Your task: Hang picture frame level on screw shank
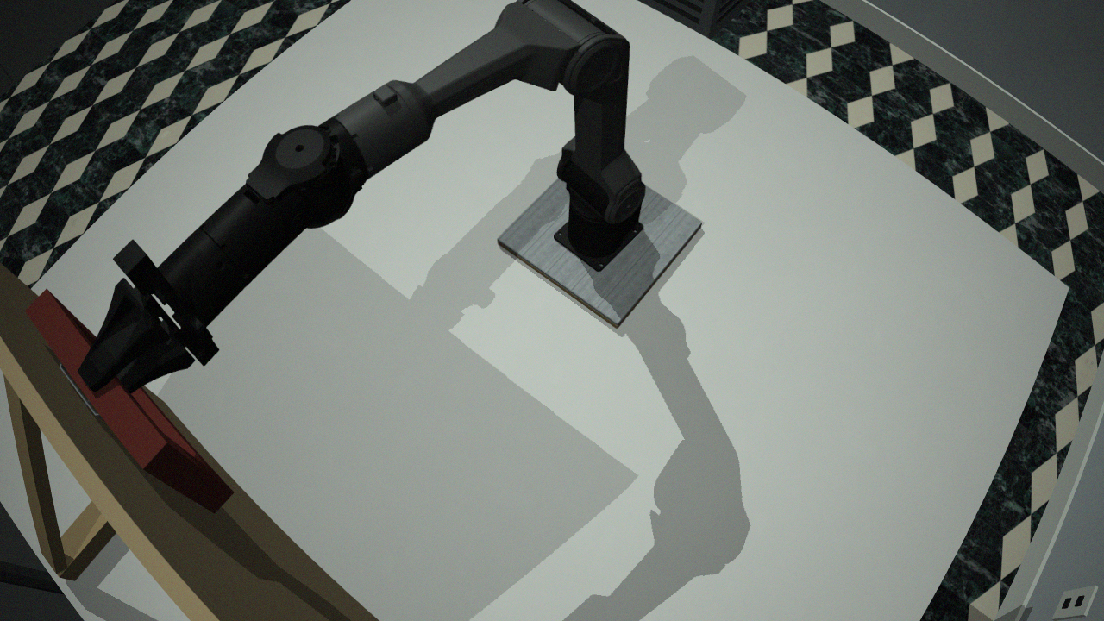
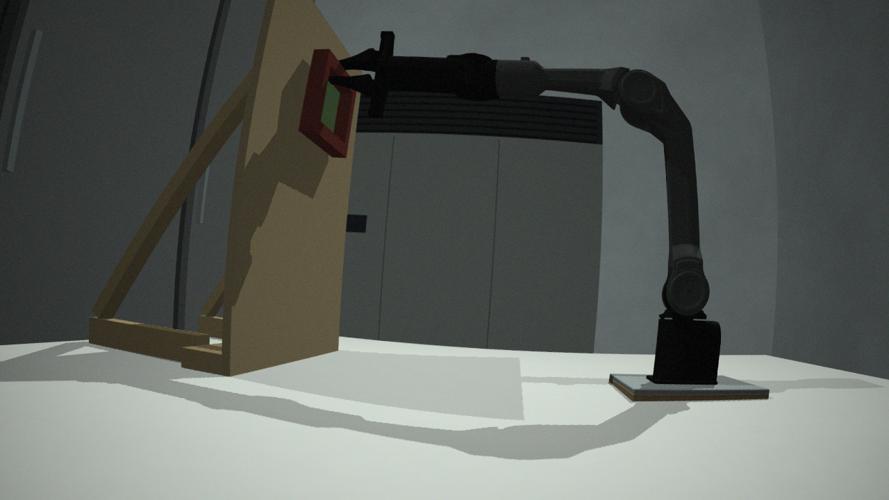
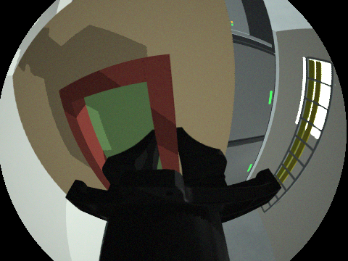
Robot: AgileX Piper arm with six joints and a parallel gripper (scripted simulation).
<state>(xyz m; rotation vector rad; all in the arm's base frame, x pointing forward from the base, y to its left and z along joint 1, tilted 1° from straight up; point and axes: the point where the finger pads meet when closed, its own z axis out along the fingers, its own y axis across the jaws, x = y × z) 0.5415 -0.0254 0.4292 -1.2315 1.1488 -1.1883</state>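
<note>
Now: hand 10 mm short of the picture frame, 10 mm to the left of it and 50 mm above it. From my hand the other things lie so: upright wooden board: 30 mm ahead, 180 mm below.
</note>
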